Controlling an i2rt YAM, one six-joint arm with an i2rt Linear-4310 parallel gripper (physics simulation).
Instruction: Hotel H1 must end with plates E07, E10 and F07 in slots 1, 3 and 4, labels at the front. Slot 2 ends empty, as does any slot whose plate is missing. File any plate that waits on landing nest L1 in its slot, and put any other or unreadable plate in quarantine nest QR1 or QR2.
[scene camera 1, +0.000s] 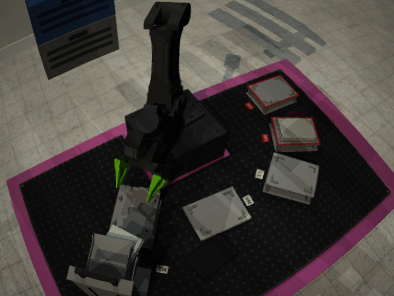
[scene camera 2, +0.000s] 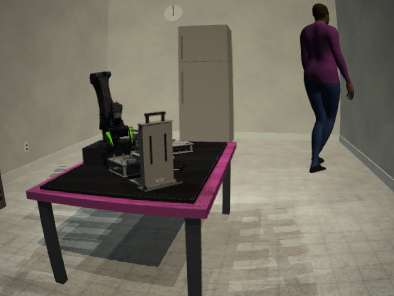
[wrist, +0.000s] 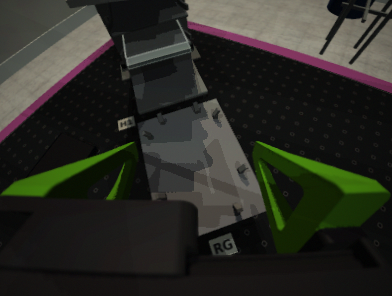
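Where they show: gripper, fingertip midpoint: (scene camera 1: 132, 194) (scene camera 2: 122, 144) (wrist: 195, 148); arm's base at its link origin: (scene camera 1: 173, 123).
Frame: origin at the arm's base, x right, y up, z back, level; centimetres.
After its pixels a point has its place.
Observation:
My gripper (scene camera 1: 133, 192) {x 24.5, y 3.5, z -15.1 cm} (scene camera 2: 121, 142) {x 24.5, y 3.5, z -15.1 cm} (wrist: 195, 148) {x 24.5, y 3.5, z -15.1 cm} is open and empty, its green fingers on either side above the grey nest RG (scene camera 1: 134, 210) {x 25.4, y -3.3, z -15.9 cm} (wrist: 200, 155) {x 26.5, y -3.3, z -16.0 cm}, which holds no plate. Hotel H1 (scene camera 1: 77, 276) {x 49.1, y 16.4, z -31.8 cm} (scene camera 2: 158, 150) {x 46.4, y 5.2, z -36.1 cm} stands beyond RG. A clear-edged plate (scene camera 1: 125, 236) (wrist: 159, 56) sits askew at its opening; its label and slot cannot be told, and the other slots are hard to see. A dark flat rectangular thing (scene camera 1: 211, 256) {x 15.9, y -8.0, z -38.4 cm} (wrist: 65, 152) {x 19.2, y -8.0, z -38.9 cm}, perhaps a plate, lies on the mat beside H1. Landing nest L1 (scene camera 1: 292, 172) {x -19.6, y -4.2, z -34.1 cm} shows no plate.
One red-edged quarantine nest (scene camera 1: 317, 140) {x -37.2, y -5.2, z -30.9 cm} carries a pale plate (scene camera 1: 296, 129) {x -33.1, y -3.8, z -23.4 cm}; the other red-edged nest (scene camera 1: 272, 91) {x -40.5, y -5.3, z -5.1 cm} shows none. Which is QR1 cannot be read. A grey nest labelled N6 (scene camera 1: 217, 213) {x 5.8, y -8.1, z -28.7 cm} lies between RG and L1. The arm's base stands behind.

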